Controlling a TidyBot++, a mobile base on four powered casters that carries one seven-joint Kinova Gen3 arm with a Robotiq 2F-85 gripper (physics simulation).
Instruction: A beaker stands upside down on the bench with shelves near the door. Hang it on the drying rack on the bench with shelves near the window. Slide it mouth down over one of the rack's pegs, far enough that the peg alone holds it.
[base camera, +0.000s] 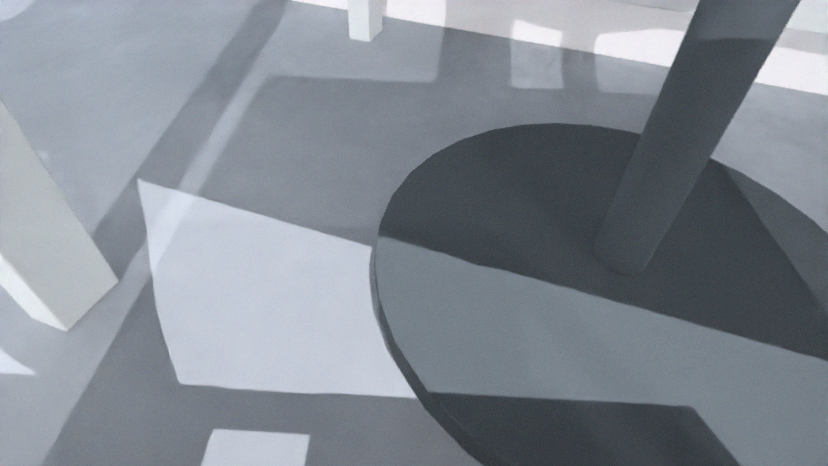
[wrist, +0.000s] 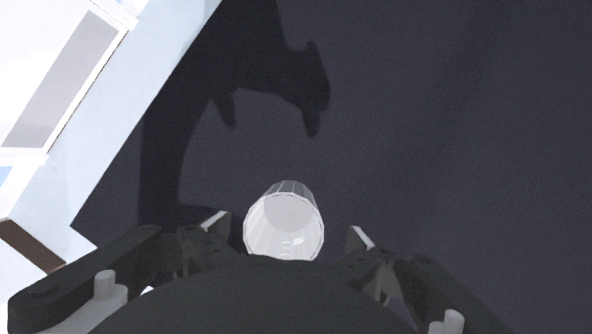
I see my gripper (wrist: 288, 231) and a clear glass beaker (wrist: 285, 222).
The base camera view misses the clear glass beaker: it is out of frame.
